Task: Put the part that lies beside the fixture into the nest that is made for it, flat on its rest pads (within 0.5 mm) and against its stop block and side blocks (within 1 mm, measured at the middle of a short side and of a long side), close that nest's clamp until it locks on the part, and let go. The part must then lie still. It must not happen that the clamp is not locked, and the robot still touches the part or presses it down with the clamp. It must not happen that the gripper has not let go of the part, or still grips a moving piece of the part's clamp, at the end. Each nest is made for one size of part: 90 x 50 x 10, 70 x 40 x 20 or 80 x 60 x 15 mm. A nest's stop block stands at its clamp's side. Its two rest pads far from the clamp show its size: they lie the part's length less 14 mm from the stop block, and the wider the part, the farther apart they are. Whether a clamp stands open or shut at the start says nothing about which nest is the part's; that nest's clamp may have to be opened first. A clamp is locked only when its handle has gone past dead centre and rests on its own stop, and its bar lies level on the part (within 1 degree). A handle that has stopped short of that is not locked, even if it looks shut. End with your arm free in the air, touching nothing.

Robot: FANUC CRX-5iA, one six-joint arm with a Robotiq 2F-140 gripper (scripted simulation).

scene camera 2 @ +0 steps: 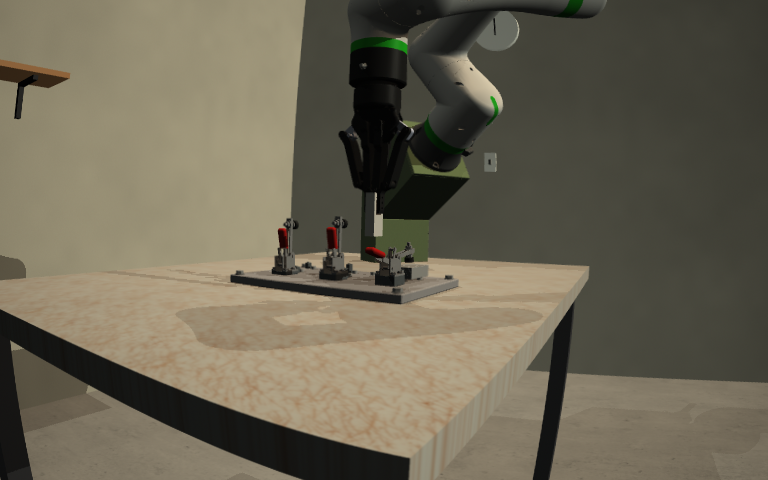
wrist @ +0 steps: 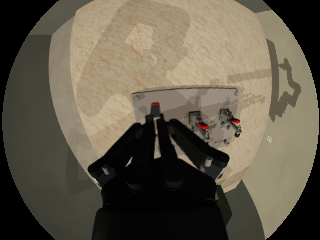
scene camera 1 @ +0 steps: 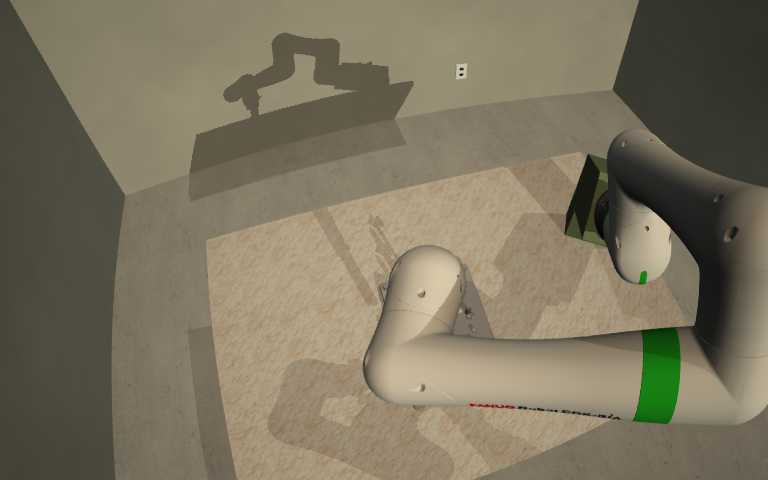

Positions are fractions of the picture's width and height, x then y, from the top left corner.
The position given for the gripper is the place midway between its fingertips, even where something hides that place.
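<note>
You'd find the gripper at (scene camera 2: 0.49,0.49), and the wrist view's got it as well (wrist: 0.49,0.46). There's also a grey fixture plate (scene camera 2: 0.47,0.60), and that plate shows in scene camera 1 (scene camera 1: 0.60,0.68) and in the wrist view (wrist: 0.55,0.43).
</note>
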